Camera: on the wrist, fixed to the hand. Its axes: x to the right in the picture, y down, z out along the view.
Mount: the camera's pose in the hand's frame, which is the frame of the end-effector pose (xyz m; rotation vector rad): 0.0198 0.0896 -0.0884 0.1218 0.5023 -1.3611
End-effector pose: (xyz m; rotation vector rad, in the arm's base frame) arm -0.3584 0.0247 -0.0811 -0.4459 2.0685 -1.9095
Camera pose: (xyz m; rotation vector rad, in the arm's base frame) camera -0.4157 0.1032 -0.1635 0.9893 -1.0736 1.6261
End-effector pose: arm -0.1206 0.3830 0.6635 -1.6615 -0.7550 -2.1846
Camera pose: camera -0.1499 0.2610 0.6856 0.2301 1.5185 2.0912
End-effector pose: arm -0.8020 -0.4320 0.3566 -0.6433 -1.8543 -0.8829
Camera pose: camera -0.6968 -0.4475 0.4268 1.0115 -1.6855 -1.5335
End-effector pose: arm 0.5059 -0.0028 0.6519 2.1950 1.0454 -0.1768
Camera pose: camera 0.5699 0.0268 0.7580 1.2458 2.7039 -0.2808
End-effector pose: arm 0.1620 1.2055 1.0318 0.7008 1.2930 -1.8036
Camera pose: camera 0.2263 1.2686 0.9417 -0.1998 -1.6203 1.9914
